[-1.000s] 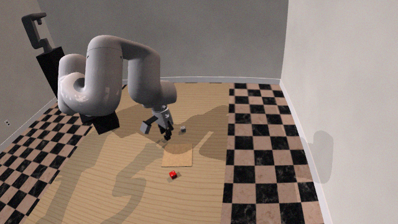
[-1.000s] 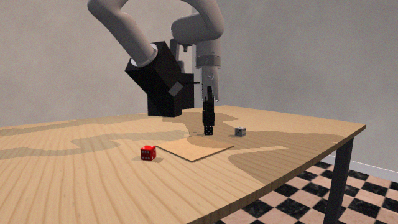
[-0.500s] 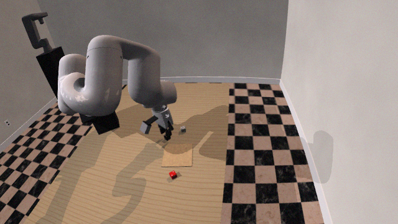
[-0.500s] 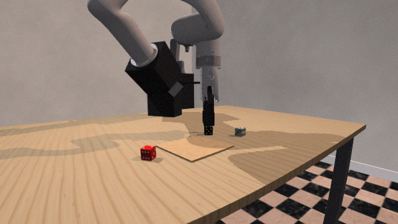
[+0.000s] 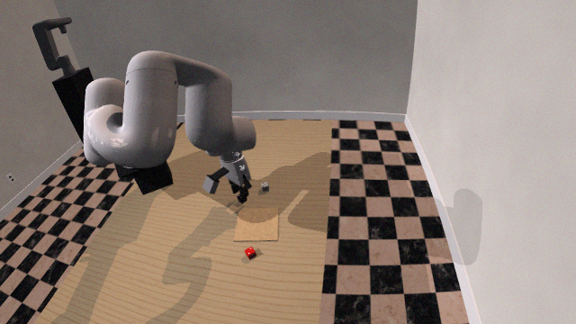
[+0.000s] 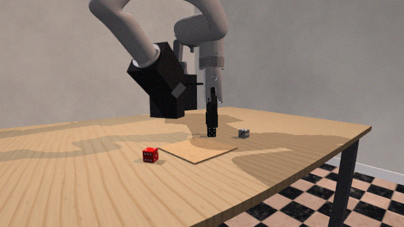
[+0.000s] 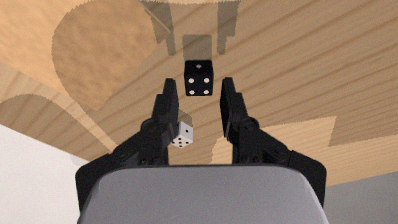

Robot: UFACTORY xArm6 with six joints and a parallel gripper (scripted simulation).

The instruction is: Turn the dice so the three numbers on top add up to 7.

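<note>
Now: the black die 40 mm below my hand. The rest, counted from my hand: white die (80 mm ahead, 50 mm to the left, 40 mm below); then tan mat (110 mm to the right, 60 mm ahead, 50 mm below); then red die (240 mm to the right, 50 mm ahead, 40 mm below).
</note>
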